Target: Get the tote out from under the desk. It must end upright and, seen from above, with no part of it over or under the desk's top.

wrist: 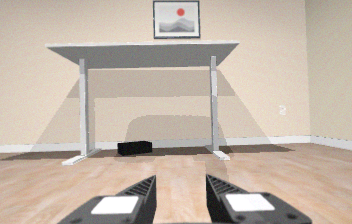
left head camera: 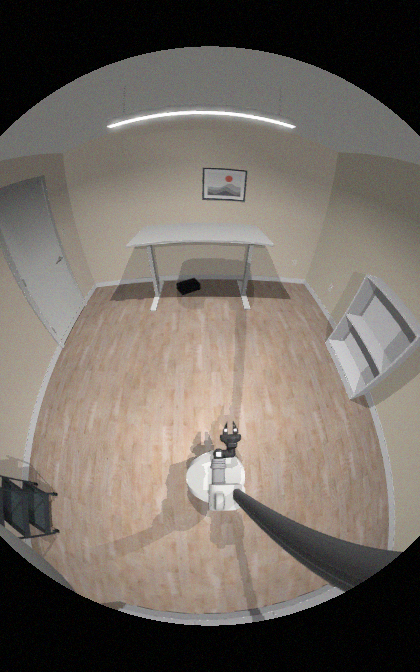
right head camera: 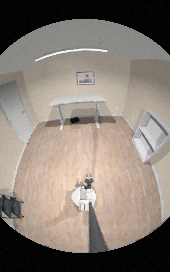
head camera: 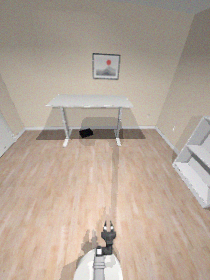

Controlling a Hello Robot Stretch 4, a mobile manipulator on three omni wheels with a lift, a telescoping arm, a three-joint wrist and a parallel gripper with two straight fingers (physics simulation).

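Places are measured from the robot's base along level axes (x ahead, y left, z up), in millimetres.
Pixels of known places: gripper, fingertip midpoint: [wrist: 181,189] [right head camera: 88,173] [head camera: 108,220].
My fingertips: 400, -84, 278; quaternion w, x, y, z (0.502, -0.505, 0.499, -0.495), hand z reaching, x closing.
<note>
Behind a point stands the place of what it marks, as x, y, z.
The black tote [head camera: 86,133] @[2407, 402, -36] [left head camera: 188,286] [right head camera: 75,120] @[2265, 336, 38] [wrist: 135,148] @[2243, 368, 30] lies on the floor under the desk, between its two legs and nearer the left one, turned a little. It looks low and box-shaped; its inside is too dark to tell. The white desk [head camera: 90,101] @[2073, 221, 923] [left head camera: 200,235] [right head camera: 77,100] @[1863, 141, 922] [wrist: 145,54] @[2081, 221, 897] stands near the far wall on two grey legs with white feet. My gripper [head camera: 108,223] @[400, -84, 278] [left head camera: 230,426] [right head camera: 89,176] @[400, -84, 278] [wrist: 181,189] @[400, -84, 278] is open and empty, over the floor by my base, far in front of the desk, and points toward it.
A white shelf unit [head camera: 189,186] @[877, -1454, 11] [left head camera: 347,372] [right head camera: 140,150] @[877, -1503, 73] stands along the right wall. A grey door [left head camera: 37,260] [right head camera: 17,110] @[1673, 2048, 1061] is in the left wall. A dark cart [left head camera: 44,534] [right head camera: 11,216] stands at the left, beside and behind my base. A framed picture [head camera: 106,66] @[2634, -71, 1481] [wrist: 176,20] @[2633, -62, 1453] hangs above the desk.
</note>
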